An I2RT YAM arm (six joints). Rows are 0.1 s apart.
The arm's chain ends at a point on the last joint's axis. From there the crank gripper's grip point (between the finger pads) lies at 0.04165 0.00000 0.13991 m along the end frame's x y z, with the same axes.
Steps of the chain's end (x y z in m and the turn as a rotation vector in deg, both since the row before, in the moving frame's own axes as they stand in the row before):
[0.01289 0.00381 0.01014 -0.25 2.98 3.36]
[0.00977 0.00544 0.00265 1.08 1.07 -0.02]
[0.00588 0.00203 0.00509 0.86 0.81 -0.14]
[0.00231 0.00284 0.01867 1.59 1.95 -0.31]
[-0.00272 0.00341 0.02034 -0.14 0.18 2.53]
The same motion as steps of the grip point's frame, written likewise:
[0.02001 0.00707 0.00778 -0.25 2.98 3.36]
[0.01237 0.00280 0.00182 1.08 1.07 -0.02]
[0.00785 -0.00017 0.00447 0.86 0.81 -0.14]
[0.00703 -0.00126 0.01711 1.59 1.95 -0.31]
[-0.00233 0.00560 0.02021 -0.14 0.18 2.53]

